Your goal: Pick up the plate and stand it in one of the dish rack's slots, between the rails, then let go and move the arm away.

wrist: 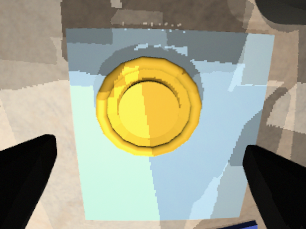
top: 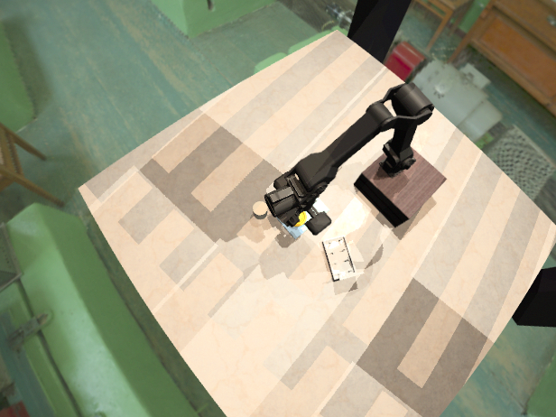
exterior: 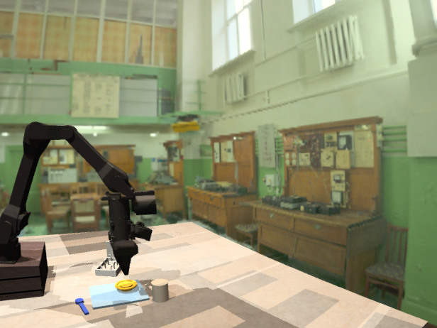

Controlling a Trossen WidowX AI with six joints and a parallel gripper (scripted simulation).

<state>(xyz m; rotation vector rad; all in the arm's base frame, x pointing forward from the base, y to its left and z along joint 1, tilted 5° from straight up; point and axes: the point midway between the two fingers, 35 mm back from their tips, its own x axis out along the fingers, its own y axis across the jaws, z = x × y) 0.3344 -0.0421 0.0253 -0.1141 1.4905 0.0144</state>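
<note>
The yellow plate is 50 mm below my gripper tip. From my gripper tip the other things lie so: light blue flat board 60 mm below, 30 mm behind, 20 mm to the right; then beige cylinder 90 mm ahead, 70 mm to the right, 40 mm below; then blue spoon-like piece 120 mm behind, 70 mm to the right, 60 mm below.
</note>
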